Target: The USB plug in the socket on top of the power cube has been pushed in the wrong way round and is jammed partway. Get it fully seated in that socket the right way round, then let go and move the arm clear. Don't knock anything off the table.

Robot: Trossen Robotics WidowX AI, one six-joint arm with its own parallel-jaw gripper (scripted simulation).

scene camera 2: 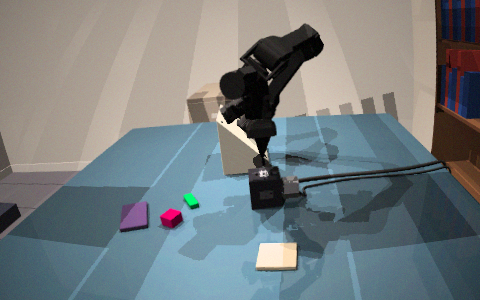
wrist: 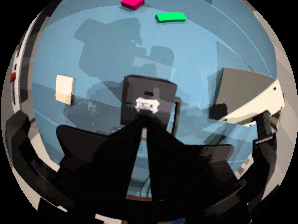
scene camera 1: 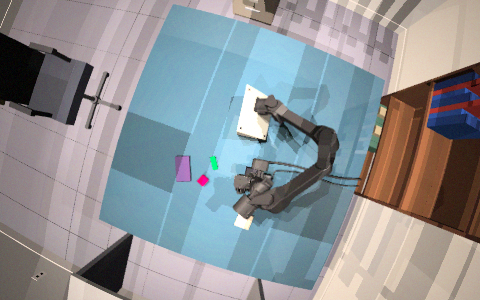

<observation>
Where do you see a purple slab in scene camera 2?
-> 134, 216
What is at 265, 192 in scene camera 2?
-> A black power cube.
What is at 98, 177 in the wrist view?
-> The gripper.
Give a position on a black power cube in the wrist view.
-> At 135, 86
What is the gripper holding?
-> A USB plug.
</observation>
